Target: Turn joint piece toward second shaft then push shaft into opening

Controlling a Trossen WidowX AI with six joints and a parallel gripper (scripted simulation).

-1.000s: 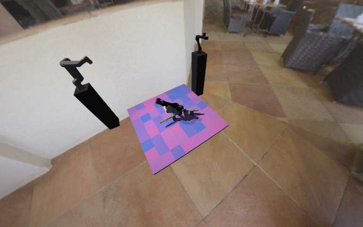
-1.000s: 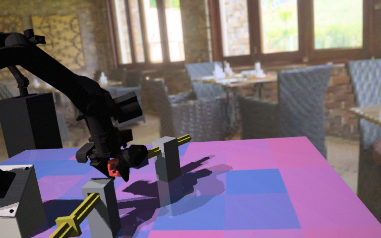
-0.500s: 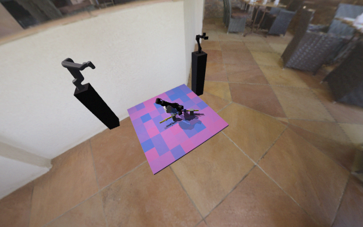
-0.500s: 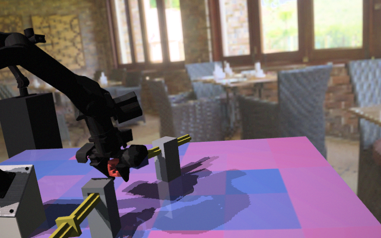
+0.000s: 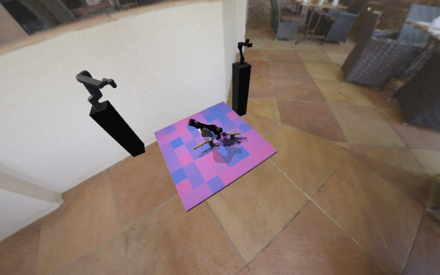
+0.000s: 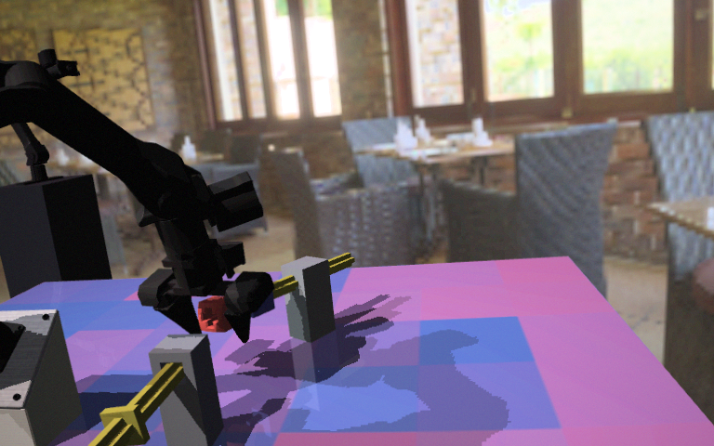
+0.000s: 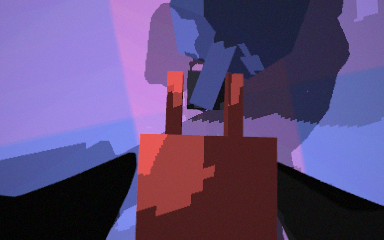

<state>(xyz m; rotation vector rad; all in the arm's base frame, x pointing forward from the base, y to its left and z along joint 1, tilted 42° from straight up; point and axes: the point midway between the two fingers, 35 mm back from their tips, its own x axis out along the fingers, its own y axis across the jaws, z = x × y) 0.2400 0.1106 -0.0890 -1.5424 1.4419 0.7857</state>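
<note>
The red joint piece lies 4 cm above my gripper tip and 1 cm to the left of it.
</note>
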